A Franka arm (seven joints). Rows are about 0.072 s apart.
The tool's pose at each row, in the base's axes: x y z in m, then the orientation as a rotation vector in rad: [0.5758 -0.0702 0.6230 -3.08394 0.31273 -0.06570]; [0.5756 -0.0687 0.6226 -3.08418 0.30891 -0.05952]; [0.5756 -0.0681 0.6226 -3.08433 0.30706 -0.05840]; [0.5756 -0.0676 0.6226 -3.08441 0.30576 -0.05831]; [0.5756 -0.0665 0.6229 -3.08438 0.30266 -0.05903]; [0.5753 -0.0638 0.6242 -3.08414 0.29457 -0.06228]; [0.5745 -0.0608 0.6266 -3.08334 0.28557 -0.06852]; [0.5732 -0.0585 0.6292 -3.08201 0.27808 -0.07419]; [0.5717 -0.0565 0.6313 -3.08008 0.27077 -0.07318]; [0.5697 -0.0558 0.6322 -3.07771 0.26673 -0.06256]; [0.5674 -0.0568 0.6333 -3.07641 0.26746 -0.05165]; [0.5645 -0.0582 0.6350 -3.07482 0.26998 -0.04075]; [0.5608 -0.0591 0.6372 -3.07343 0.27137 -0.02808]
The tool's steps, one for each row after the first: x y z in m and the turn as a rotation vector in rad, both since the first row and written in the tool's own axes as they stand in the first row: [-0.0005 -0.0014 0.0004 -0.00009 -0.00404 -0.00238]; [-0.0006 -0.0020 0.0005 -0.00008 -0.00480 -0.00356]; [-0.0007 -0.0025 0.0005 -0.00002 -0.00488 -0.00440]; [-0.0009 -0.0036 0.0002 0.00038 -0.00449 -0.00639]; [-0.0017 -0.0062 -0.0010 0.00164 -0.00260 -0.01159]; [-0.0030 -0.0091 -0.0033 0.00366 0.00114 -0.01737]; [-0.0047 -0.0112 -0.0059 0.00599 0.00452 -0.02214]; [-0.0065 -0.0130 -0.0080 0.00860 0.00354 -0.02666]; [-0.0085 -0.0133 -0.0089 0.01088 -0.00360 -0.02893]; [-0.0105 -0.0119 -0.0102 0.01159 -0.01074 -0.02821]; [-0.0130 -0.0100 -0.0121 0.01236 -0.01786 -0.02632]; [-0.0164 -0.0085 -0.0145 0.01291 -0.02614 -0.02515]
